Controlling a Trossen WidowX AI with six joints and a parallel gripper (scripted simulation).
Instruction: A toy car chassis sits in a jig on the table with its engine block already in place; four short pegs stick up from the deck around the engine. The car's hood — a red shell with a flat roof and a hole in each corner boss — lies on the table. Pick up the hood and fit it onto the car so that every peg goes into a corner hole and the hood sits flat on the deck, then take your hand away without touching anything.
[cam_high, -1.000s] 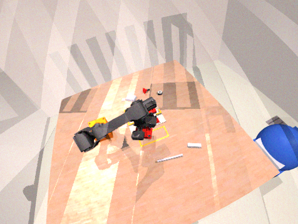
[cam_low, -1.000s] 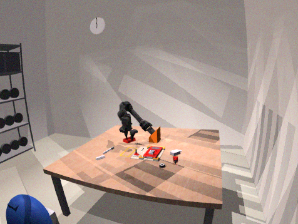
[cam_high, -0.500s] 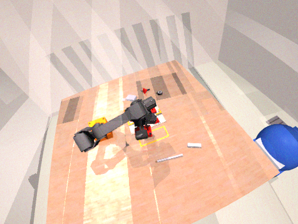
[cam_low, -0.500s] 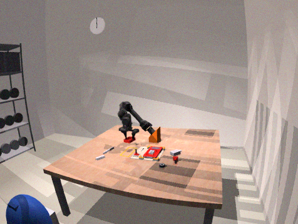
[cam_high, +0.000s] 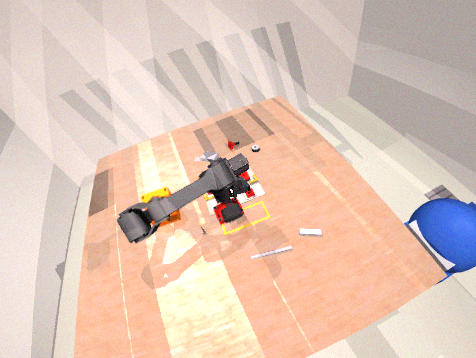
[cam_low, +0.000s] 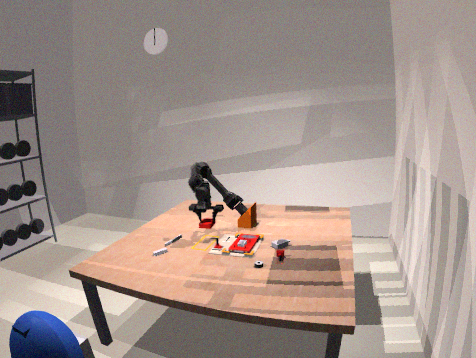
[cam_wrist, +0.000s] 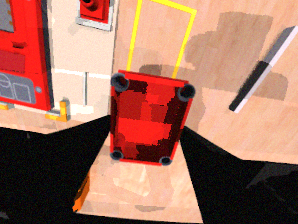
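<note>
My gripper tip is now 1 cm above the red hood. The rest, counted from my gripper tip: grey rod (18 cm to the right, 9 cm below, 7 cm ahead).
</note>
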